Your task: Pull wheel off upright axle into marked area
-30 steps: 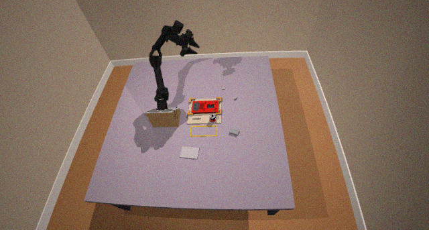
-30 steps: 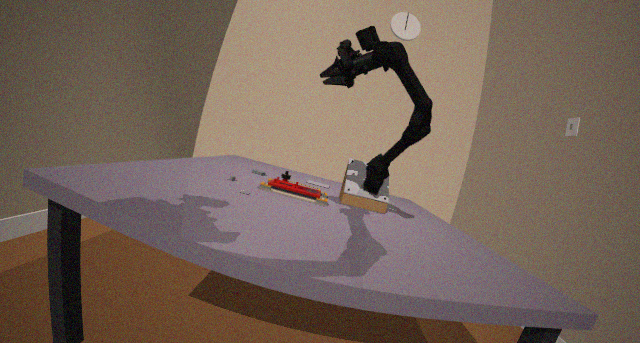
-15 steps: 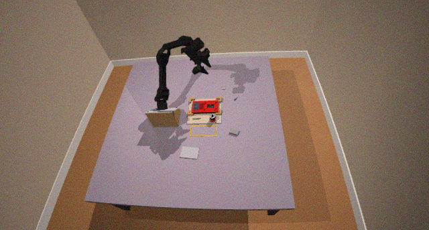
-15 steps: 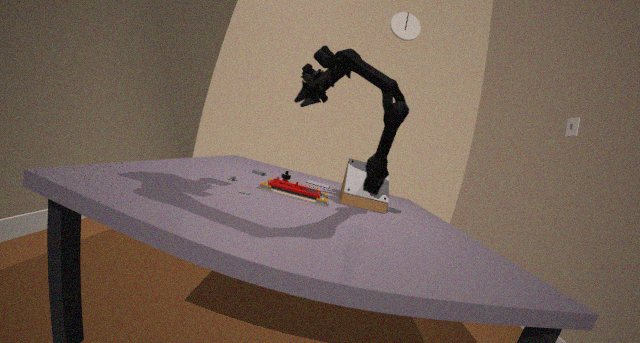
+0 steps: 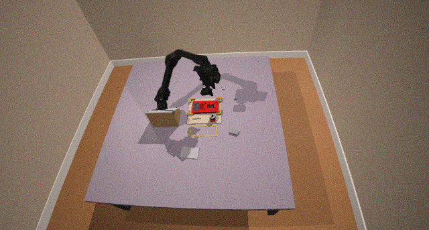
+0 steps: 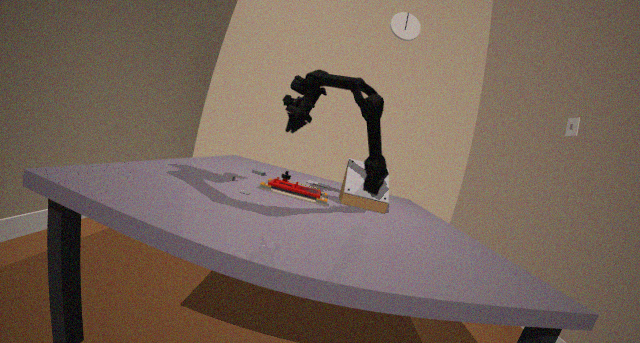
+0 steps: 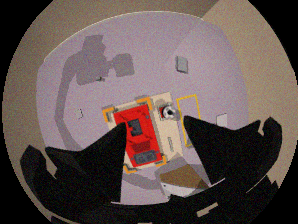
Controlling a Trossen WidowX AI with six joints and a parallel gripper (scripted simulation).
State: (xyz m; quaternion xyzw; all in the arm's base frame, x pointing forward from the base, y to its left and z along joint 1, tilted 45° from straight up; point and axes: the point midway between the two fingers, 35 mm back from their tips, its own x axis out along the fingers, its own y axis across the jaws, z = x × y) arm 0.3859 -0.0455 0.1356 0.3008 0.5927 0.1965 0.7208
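My gripper tip is now 1 cm past the upright axle, 7 cm to the left of it and 19 cm above it.
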